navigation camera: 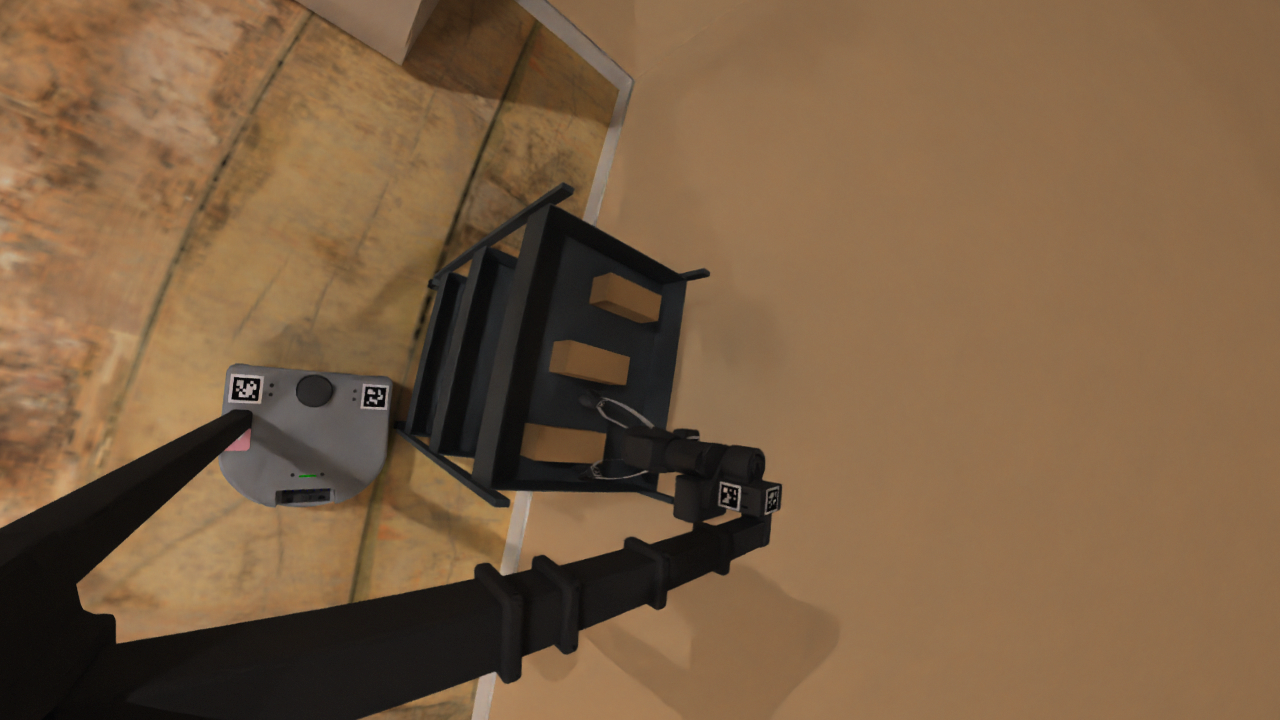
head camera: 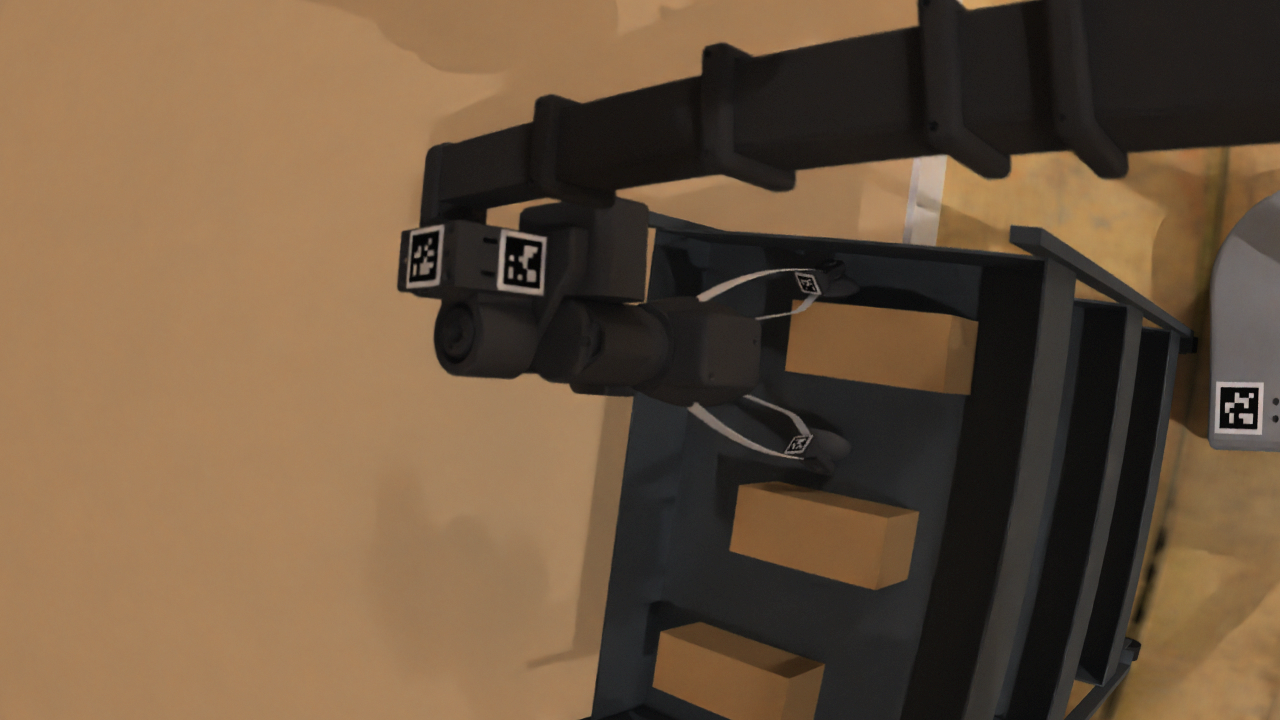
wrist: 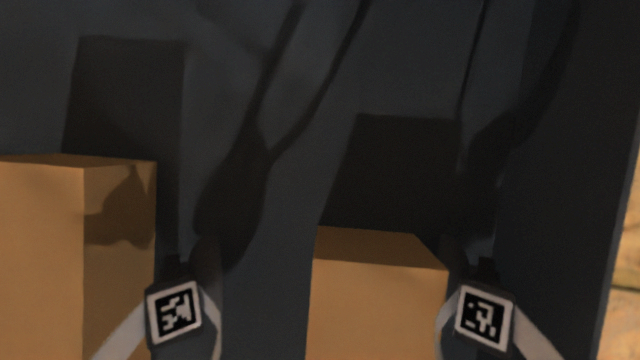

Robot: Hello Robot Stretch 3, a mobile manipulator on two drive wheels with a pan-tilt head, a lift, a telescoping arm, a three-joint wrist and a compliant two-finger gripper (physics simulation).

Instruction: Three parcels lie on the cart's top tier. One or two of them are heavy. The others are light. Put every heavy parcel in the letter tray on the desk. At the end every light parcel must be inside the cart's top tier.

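Where they show: robot's base, link origin: (navigation camera: 315, 389).
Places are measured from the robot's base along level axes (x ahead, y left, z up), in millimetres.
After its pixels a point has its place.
Note:
Three brown box parcels lie apart on the dark cart's top tier (head camera: 698, 573) @(x 157, y -534, z 663 mm) (navigation camera: 570, 304) @(x 205, y -361, z 663 mm) (wrist: 265, 310). My gripper (head camera: 832, 362) @(x -20, y -403, z 663 mm) (navigation camera: 588, 437) @(x -20, y -403, z 663 mm) (wrist: 326, 260) @(x -20, y -403, z 663 mm) is open over the tier, with nothing gripped. One end parcel (head camera: 881, 349) @(x -32, y -342, z 715 mm) (navigation camera: 563, 444) @(x -32, y -337, z 715 mm) (wrist: 377, 310) shows between the two fingers in the wrist view, nearer the right finger. How high the fingertips stand beside it is hard to tell. The middle parcel (head camera: 819, 532) @(x 98, y -385, z 715 mm) (navigation camera: 588, 362) @(x 102, y -374, z 715 mm) (wrist: 40, 250) lies outside the left finger. The far parcel (head camera: 733, 671) @(x 219, y -452, z 715 mm) (navigation camera: 624, 298) @(x 225, y -440, z 715 mm) lies at the other end. The desk and letter tray do not show.
The tier has a raised rim, and the cart has lower tiers on the side toward my base (head camera: 1244, 340) @(x -80, y -125, z 160 mm) (navigation camera: 308, 447) @(x -125, y 2, z 160 mm). My arm (head camera: 832, 98) @(x -101, y -203, z 1015 mm) (navigation camera: 358, 635) @(x -82, y -28, z 1013 mm) reaches past one cart end. A wall stands behind the cart. A pale block (navigation camera: 375, 17) @(x 958, y 37, z 192 mm) shows at the navigation view's top edge.

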